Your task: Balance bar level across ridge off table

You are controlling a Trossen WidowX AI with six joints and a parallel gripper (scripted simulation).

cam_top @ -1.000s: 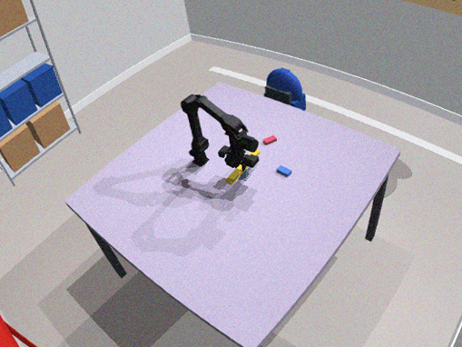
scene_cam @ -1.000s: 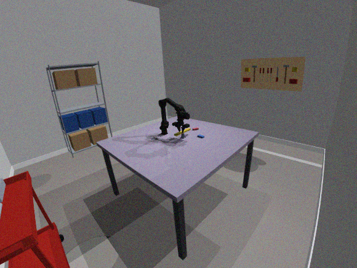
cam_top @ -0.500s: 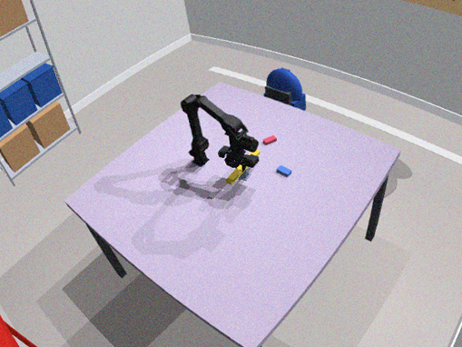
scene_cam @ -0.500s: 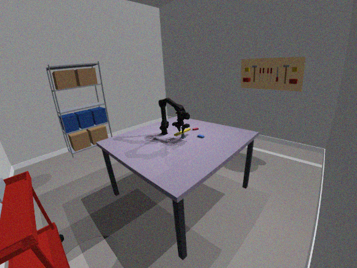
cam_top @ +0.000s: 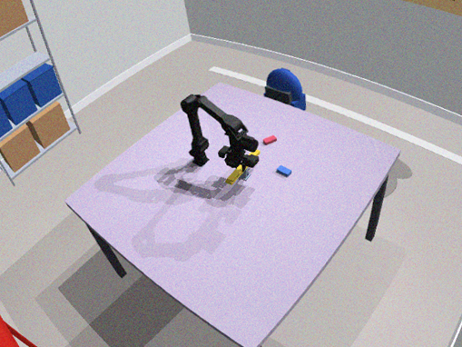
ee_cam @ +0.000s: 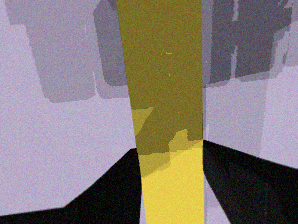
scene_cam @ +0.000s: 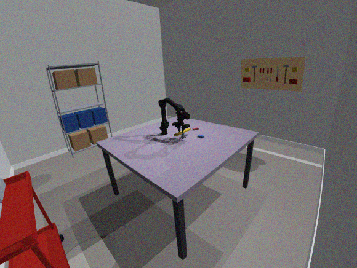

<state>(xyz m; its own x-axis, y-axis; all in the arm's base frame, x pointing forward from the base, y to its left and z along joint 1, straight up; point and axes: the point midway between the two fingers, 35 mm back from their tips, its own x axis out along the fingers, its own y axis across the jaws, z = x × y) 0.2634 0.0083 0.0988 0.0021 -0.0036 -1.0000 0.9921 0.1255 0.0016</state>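
Now: gripper tip 3 cm to the right of the long yellow bar. Round my gripper tip: small red block: 5 cm behind, 30 cm to the left, 6 cm below; then small blue block: 14 cm ahead, 15 cm to the left, 6 cm below.
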